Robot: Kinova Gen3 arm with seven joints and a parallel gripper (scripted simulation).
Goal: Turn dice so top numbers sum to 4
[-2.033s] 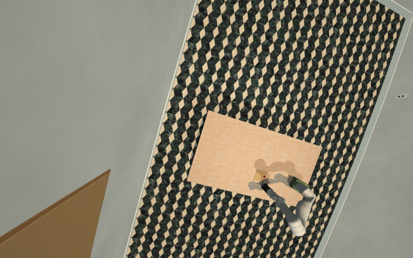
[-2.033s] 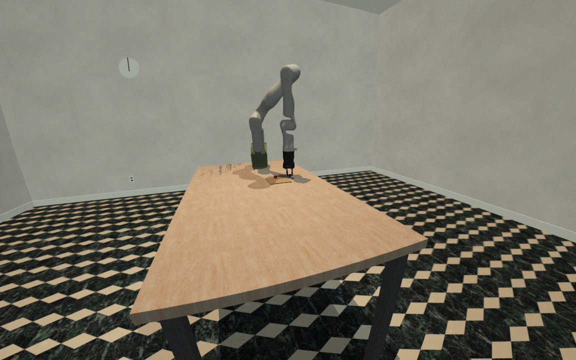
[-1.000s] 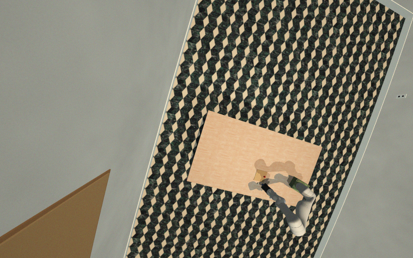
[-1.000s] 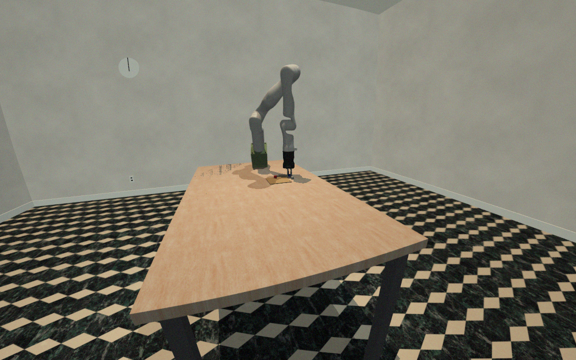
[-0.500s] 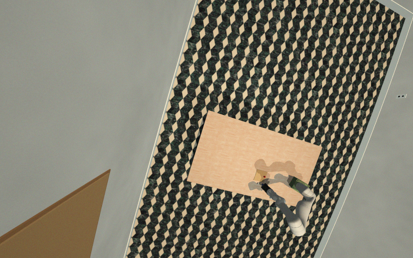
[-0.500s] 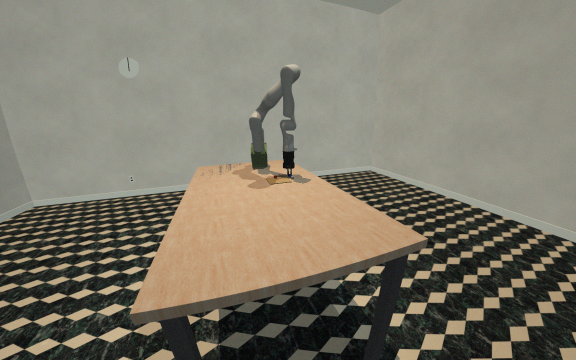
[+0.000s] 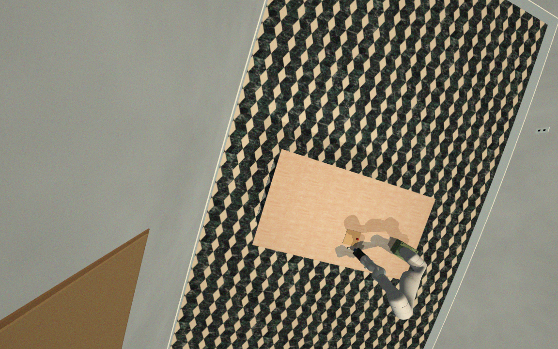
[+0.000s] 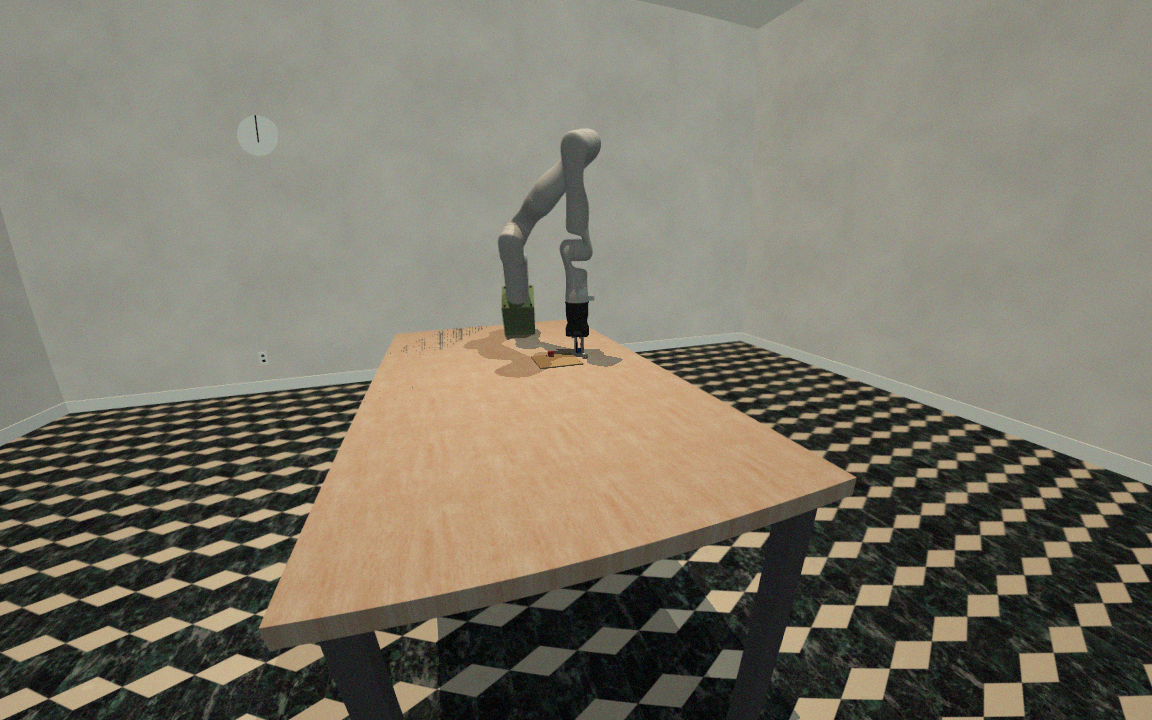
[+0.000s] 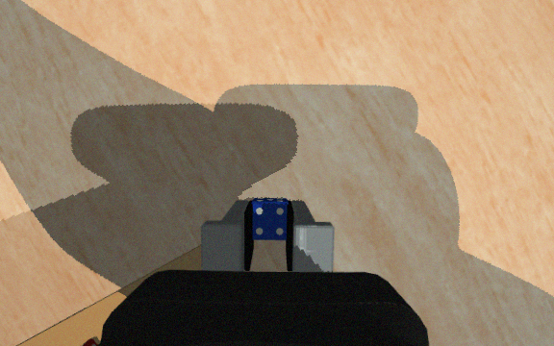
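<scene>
The white die lies 7 cm ahead of my hand and 1 cm below it. Also, from my hand: tan mat 6 cm ahead, 10 cm to the right, 2 cm below; then blue die 1 cm below; then red die 1 cm ahead, 11 cm to the right, 1 cm below.
</scene>
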